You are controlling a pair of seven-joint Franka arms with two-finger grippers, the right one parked.
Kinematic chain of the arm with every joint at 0, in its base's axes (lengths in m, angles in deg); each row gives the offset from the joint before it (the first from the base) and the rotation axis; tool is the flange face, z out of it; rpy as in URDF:
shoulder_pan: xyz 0 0 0.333 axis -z
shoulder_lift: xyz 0 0 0 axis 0.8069 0.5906 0
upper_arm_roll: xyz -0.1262 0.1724 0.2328 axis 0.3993 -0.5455 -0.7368
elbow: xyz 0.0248 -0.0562 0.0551 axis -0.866 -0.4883 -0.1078
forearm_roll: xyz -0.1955 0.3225 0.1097 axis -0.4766 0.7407 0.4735
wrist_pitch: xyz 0 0 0 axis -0.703 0.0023 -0.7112
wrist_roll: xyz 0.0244 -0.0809 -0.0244 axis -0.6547 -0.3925 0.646
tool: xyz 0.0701 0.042 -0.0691 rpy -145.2 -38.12 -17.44
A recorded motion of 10 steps. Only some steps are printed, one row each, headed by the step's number.
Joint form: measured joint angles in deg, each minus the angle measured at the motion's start. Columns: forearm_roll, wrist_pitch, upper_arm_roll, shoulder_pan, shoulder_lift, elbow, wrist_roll.
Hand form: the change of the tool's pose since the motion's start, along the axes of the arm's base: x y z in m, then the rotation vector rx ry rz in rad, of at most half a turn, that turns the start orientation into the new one. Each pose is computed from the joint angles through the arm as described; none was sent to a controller.
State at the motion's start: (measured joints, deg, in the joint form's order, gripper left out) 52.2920 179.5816 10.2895 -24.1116 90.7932 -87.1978 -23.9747
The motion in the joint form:
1: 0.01 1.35 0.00 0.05 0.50 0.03 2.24
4: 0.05 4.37 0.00 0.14 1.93 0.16 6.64
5: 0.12 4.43 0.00 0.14 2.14 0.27 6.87
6: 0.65 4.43 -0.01 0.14 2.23 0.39 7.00
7: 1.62 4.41 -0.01 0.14 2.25 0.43 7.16
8: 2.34 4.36 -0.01 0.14 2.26 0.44 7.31
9: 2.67 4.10 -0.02 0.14 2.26 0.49 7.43
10: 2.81 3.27 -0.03 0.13 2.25 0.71 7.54
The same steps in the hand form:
1: 0.0015 -0.0020 -0.0043 -0.0056 -0.0071 0.0415
4: 0.0047 -0.0060 -0.0173 -0.0186 -0.0183 0.1246
5: 0.0052 -0.0060 -0.0191 -0.0173 -0.0178 0.1287
6: 0.0060 -0.0056 -0.0194 -0.0125 -0.0245 0.1276
7: 0.0069 -0.0048 -0.0195 -0.0030 -0.0366 0.1230
8: 0.0074 -0.0042 -0.0198 0.0047 -0.0449 0.1200
9: 0.0076 -0.0036 -0.0198 0.0110 -0.0467 0.1192
10: 0.0075 -0.0025 -0.0192 0.0209 -0.0419 0.1192

